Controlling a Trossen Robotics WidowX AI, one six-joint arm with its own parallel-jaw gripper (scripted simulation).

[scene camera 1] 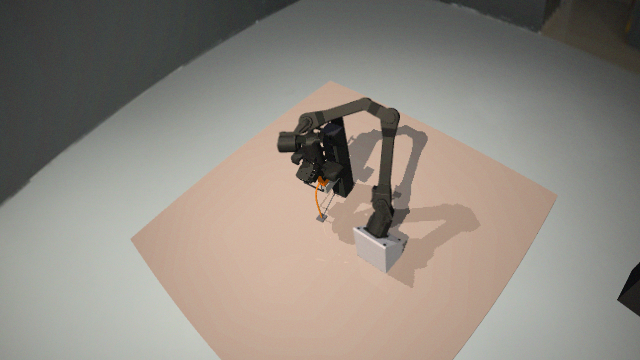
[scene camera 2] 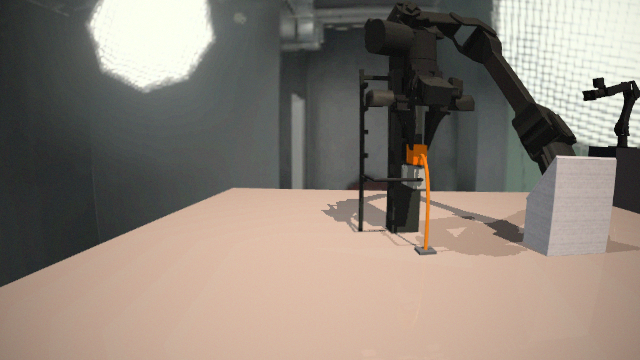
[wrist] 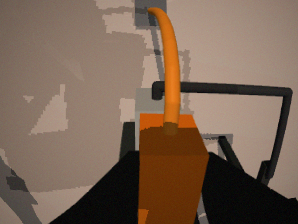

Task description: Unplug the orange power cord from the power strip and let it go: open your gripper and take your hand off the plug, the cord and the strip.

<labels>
my gripper: scene camera 1; scene camera 2; wrist 170, 161
same spot on my gripper: point(scene camera 1: 309, 171) = point(scene camera 2: 443, 81)
</labels>
